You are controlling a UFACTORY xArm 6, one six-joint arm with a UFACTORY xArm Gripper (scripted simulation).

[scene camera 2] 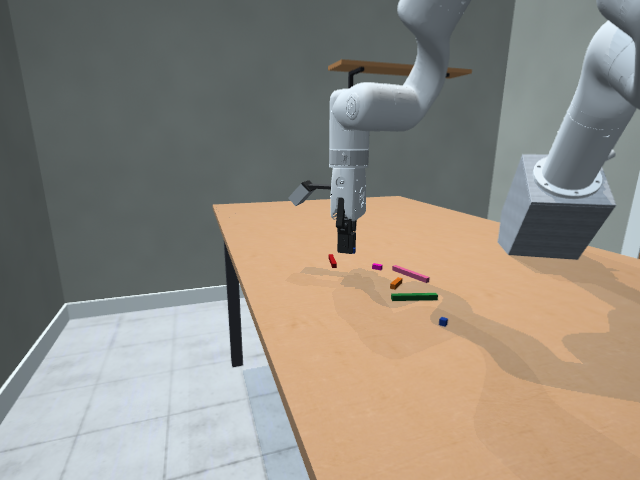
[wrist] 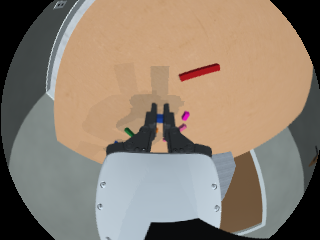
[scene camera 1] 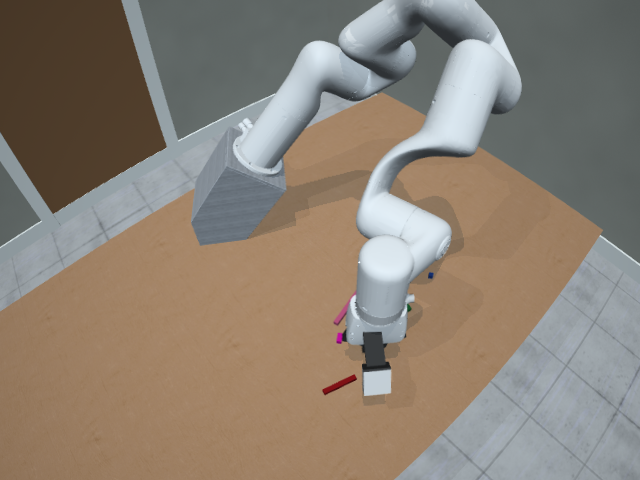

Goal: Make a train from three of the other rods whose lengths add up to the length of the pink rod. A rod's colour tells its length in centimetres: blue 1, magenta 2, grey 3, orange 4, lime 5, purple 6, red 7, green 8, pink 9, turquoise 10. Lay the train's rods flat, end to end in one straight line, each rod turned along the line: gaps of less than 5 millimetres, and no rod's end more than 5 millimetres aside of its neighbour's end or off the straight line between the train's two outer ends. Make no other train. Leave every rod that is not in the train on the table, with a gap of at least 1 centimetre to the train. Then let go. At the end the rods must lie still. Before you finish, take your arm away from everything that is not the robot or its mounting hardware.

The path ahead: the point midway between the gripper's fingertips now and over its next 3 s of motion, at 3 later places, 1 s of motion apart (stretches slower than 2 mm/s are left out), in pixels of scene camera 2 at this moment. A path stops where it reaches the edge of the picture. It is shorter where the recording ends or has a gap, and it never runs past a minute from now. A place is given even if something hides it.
My gripper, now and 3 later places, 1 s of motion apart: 346, 251; 361, 236; 430, 257; 429, 294
